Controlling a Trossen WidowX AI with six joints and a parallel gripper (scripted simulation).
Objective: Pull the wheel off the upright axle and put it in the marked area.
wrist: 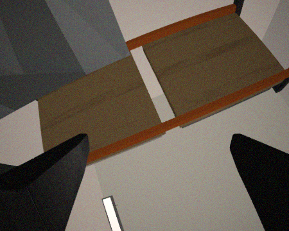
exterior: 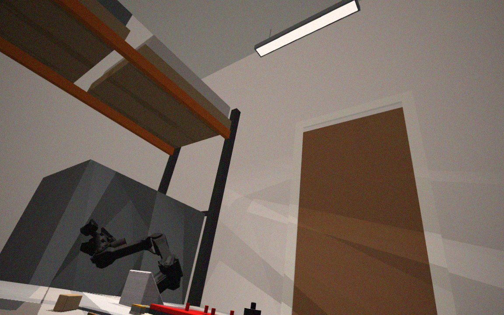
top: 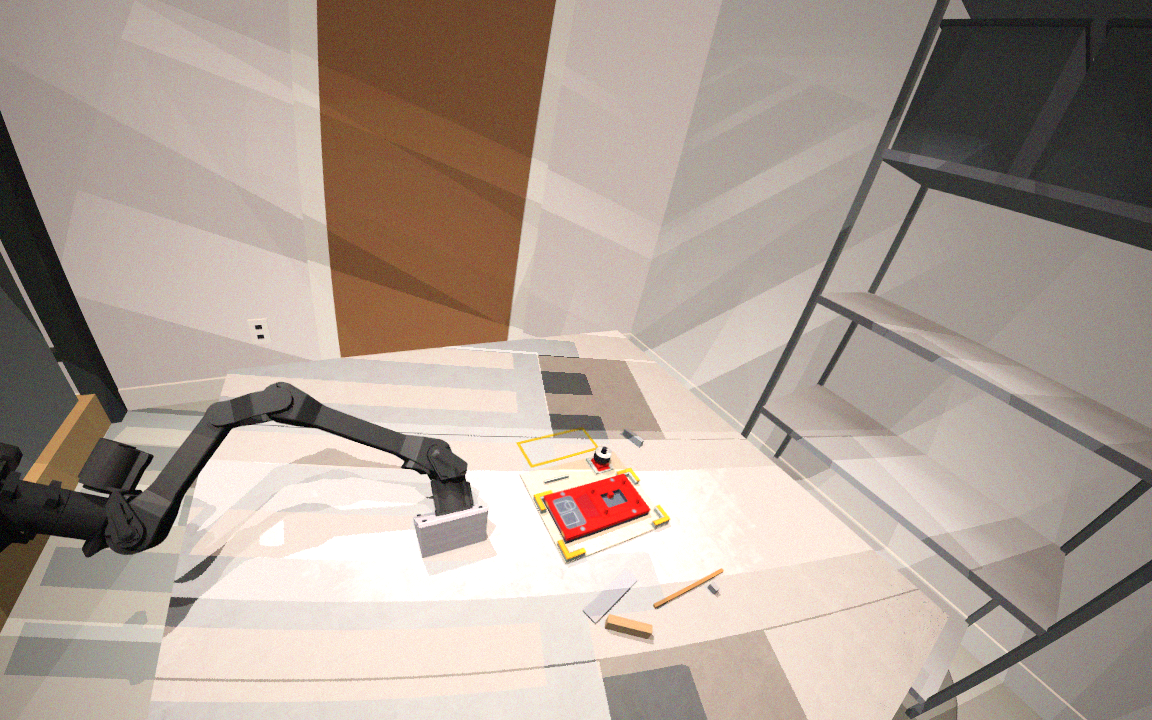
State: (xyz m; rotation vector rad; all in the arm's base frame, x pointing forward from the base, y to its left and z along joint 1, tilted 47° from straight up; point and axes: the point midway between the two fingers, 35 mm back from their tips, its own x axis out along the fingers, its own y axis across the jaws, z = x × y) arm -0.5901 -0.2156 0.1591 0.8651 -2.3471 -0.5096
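My gripper tip is now 99 cm short of the wheel, 25 cm above it and 12 cm to the right of it. From my gripper tip the other things lie so: wood block 87 cm ahead, 28 cm below, 24 cm to the right; wooden stick 102 cm ahead, 29 cm below, 21 cm to the right.
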